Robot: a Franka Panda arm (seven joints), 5 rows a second.
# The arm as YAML. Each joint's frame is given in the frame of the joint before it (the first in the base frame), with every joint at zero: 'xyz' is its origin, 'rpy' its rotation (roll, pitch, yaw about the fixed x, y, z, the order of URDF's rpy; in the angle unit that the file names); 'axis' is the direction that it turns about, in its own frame. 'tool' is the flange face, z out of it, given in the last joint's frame.
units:
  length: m
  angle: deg
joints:
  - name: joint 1
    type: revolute
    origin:
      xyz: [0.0, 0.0, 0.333]
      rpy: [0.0, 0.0, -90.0]
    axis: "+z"
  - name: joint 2
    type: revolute
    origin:
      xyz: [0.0, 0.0, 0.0]
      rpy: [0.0, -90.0, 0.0]
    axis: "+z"
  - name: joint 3
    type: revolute
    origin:
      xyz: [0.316, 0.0, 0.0]
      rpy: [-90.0, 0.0, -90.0]
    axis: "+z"
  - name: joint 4
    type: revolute
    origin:
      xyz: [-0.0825, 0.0, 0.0]
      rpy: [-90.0, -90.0, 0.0]
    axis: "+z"
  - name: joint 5
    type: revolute
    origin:
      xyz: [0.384, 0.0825, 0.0]
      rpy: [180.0, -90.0, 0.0]
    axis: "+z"
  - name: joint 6
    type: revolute
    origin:
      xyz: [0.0, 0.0, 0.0]
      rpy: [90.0, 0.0, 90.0]
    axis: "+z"
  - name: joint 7
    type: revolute
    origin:
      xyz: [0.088, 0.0, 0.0]
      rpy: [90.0, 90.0, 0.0]
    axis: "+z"
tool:
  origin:
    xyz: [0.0, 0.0, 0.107]
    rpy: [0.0, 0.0, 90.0]
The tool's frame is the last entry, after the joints.
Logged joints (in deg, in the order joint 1, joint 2, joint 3, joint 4, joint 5, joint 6, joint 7), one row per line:
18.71 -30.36 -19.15 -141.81 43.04 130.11 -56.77
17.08 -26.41 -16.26 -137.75 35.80 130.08 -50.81
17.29 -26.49 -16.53 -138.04 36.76 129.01 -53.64
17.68 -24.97 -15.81 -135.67 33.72 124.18 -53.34
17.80 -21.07 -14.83 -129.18 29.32 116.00 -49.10
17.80 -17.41 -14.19 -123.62 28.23 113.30 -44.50
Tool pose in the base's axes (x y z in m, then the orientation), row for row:
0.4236 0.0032 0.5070 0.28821 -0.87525 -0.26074 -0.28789
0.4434 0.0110 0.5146 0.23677 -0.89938 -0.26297 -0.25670
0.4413 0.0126 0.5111 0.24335 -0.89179 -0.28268 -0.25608
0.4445 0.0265 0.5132 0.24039 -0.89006 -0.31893 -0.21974
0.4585 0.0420 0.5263 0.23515 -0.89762 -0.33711 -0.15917
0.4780 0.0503 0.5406 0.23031 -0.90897 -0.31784 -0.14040
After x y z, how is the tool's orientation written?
As a quaternion, w x y z.
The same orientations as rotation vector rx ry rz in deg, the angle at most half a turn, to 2 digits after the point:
-133.90 -39.89 -44.04
-141.27 -41.31 -40.32
-139.60 -44.25 -40.09
-139.54 -50.00 -34.45
-141.11 -53.00 -25.02
-143.26 -50.09 -22.13

